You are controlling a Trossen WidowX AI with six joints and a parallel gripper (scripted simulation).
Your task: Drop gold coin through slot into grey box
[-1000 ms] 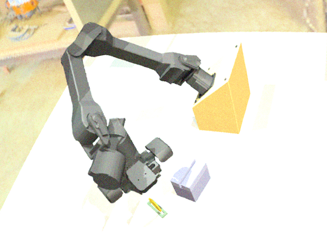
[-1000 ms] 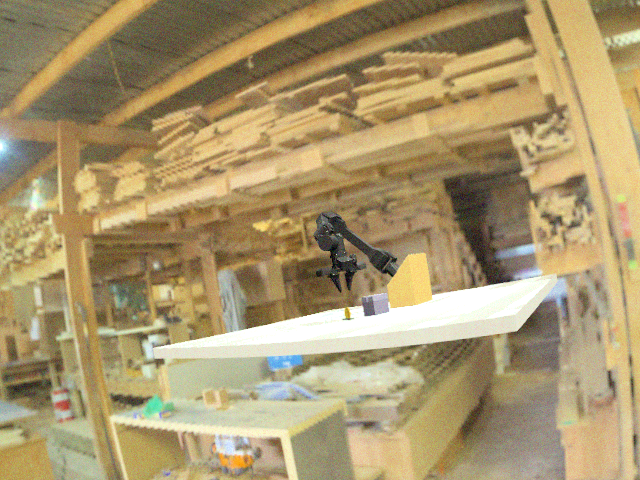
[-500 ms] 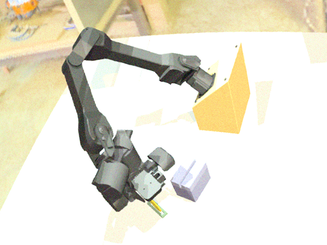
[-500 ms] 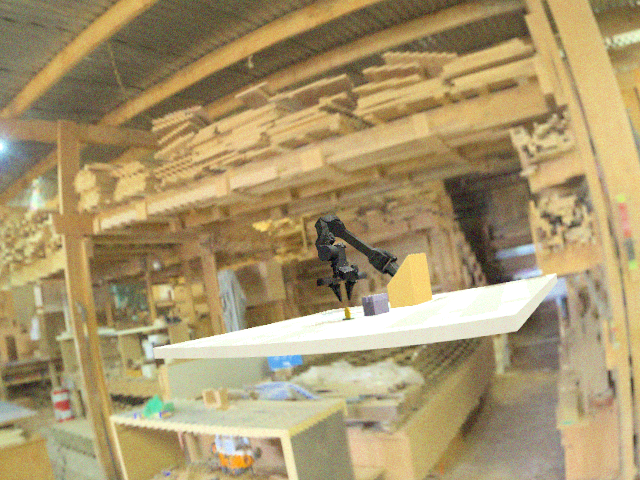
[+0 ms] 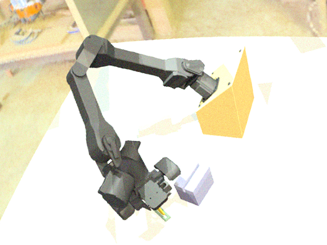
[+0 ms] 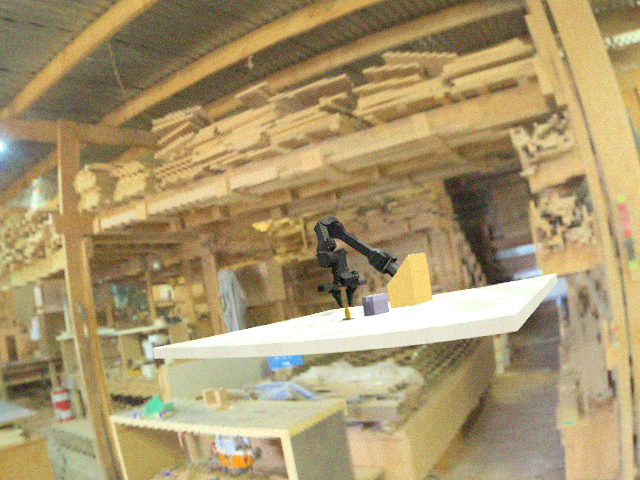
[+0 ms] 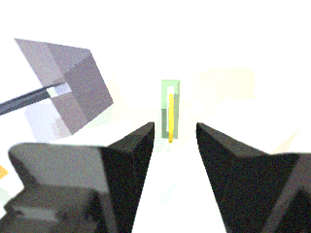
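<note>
My gripper tip is now 30 mm above the gold coin.
</note>
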